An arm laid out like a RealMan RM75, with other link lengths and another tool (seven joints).
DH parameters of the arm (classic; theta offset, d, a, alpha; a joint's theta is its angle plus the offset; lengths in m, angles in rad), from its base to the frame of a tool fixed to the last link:
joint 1: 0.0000 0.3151 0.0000 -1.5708
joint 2: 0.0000 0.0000 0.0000 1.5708
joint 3: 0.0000 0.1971 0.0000 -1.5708
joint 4: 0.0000 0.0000 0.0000 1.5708
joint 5: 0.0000 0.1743 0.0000 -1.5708
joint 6: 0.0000 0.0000 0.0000 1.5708
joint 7: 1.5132 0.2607 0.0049 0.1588
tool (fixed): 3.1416 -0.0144 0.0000 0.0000
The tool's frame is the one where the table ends.
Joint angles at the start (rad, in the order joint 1, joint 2, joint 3, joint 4, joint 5, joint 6, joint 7): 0.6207 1.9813 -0.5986 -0.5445 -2.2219 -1.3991 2.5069
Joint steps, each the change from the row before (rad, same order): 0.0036 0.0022 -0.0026 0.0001 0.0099 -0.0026 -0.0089; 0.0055 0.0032 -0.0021 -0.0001 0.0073 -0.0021 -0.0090; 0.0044 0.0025 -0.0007 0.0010 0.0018 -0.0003 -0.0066; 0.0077 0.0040 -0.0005 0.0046 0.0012 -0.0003 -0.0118; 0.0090 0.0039 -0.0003 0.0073 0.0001 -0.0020 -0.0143; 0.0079 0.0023 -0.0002 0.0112 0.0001 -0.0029 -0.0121; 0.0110 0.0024 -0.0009 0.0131 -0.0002 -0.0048 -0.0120; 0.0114 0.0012 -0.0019 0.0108 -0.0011 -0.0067 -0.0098; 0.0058 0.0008 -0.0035 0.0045 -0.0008 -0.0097 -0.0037
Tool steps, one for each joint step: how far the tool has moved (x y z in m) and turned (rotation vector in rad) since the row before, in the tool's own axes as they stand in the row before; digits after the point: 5 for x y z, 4 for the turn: -0.00378 -0.00071 0.00119 0.0004 -0.0095 -0.0123; -0.00403 -0.00068 0.00174 -0.0012 -0.0086 -0.0140; -0.00224 -0.00014 0.00151 -0.0022 -0.0038 -0.0095; -0.00339 0.00041 0.00288 -0.0056 -0.0061 -0.0146; -0.00381 0.00114 0.00340 -0.0090 -0.0075 -0.0165; -0.00323 0.00191 0.00326 -0.0105 -0.0086 -0.0110; -0.00443 0.00218 0.00399 -0.0142 -0.0111 -0.0129; -0.00446 0.00193 0.00346 -0.0153 -0.0098 -0.0138; -0.00325 0.00236 0.00209 -0.0142 -0.0081 -0.0080
